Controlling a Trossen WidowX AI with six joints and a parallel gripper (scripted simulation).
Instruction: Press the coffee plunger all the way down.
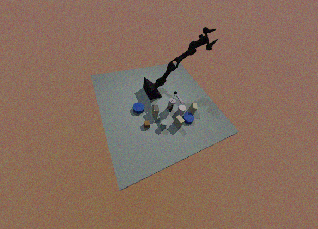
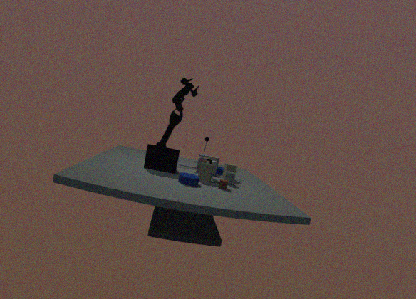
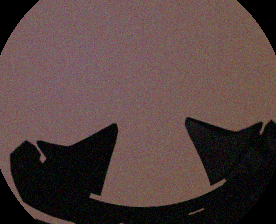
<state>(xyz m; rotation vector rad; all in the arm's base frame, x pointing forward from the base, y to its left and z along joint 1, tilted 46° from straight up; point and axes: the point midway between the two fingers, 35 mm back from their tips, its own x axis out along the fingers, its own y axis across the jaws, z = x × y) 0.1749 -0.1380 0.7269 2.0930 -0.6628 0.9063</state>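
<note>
Right now the coffee press is 58 cm below my gripper tip, 35 cm to the right of it and 21 cm ahead of it. Also, from my gripper tip: orange cube (68 cm below, 65 cm to the right, 35 cm ahead).
</note>
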